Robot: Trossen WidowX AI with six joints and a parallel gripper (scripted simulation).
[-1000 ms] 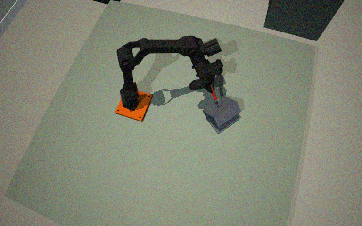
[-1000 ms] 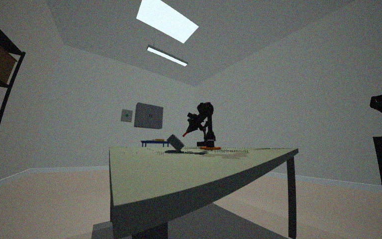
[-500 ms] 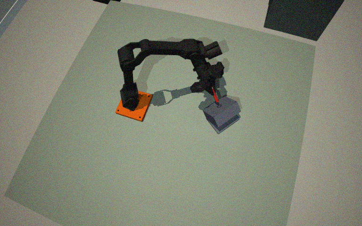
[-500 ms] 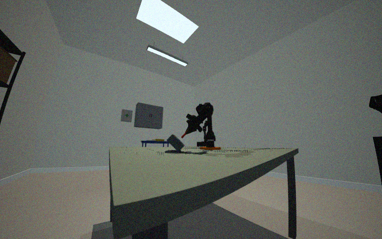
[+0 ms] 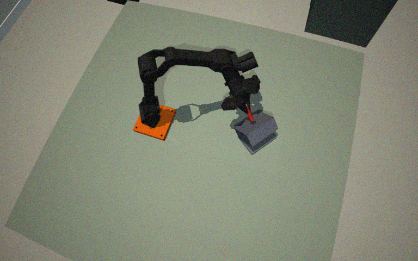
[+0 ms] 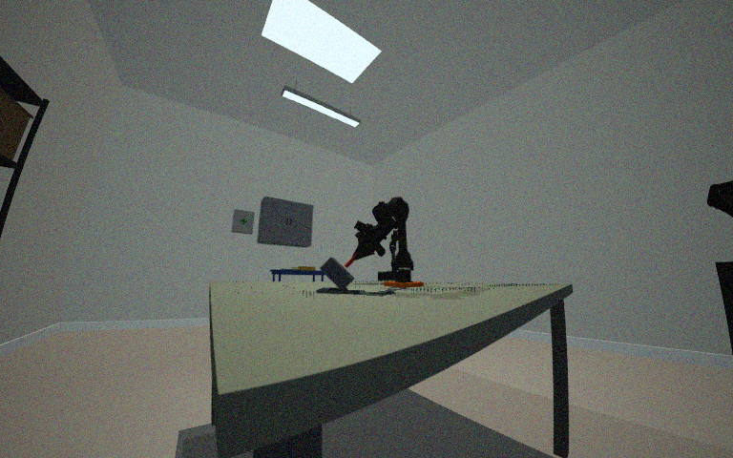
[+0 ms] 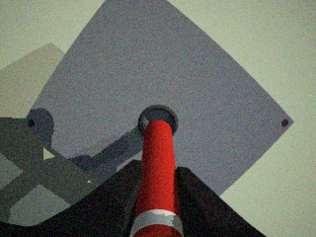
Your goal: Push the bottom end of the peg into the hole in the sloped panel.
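My gripper tip is now 1 cm past the red peg, 1 cm to the right of it and 1 cm below it. Also, from my gripper tip: grey sloped panel 5 cm ahead, 3 cm to the right, 6 cm below.
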